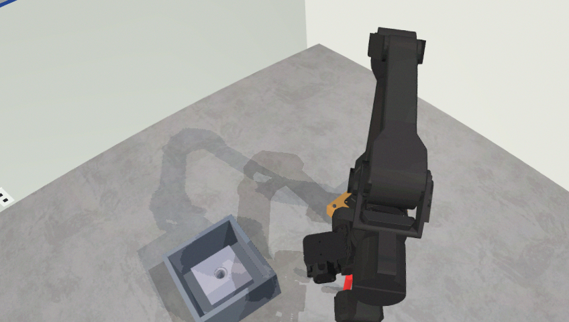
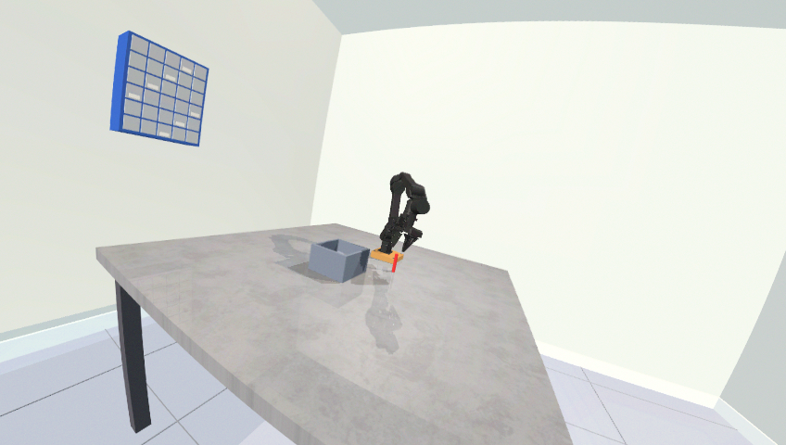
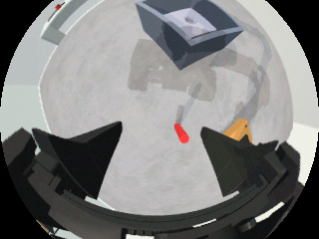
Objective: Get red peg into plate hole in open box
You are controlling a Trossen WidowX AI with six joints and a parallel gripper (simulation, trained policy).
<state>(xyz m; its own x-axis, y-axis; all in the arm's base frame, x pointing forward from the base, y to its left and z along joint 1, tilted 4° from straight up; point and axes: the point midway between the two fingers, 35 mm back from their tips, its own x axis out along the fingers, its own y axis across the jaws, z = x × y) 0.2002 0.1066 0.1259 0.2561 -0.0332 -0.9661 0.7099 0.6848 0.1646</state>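
Now: the red peg 4 cm behind my gripper tip, 1 cm to the right of it and 7 cm below it. From my gripper tip the other things lie so: pale plate: 12 cm ahead, 19 cm to the right, 7 cm below; grey box: 12 cm ahead, 19 cm to the right, 8 cm below.
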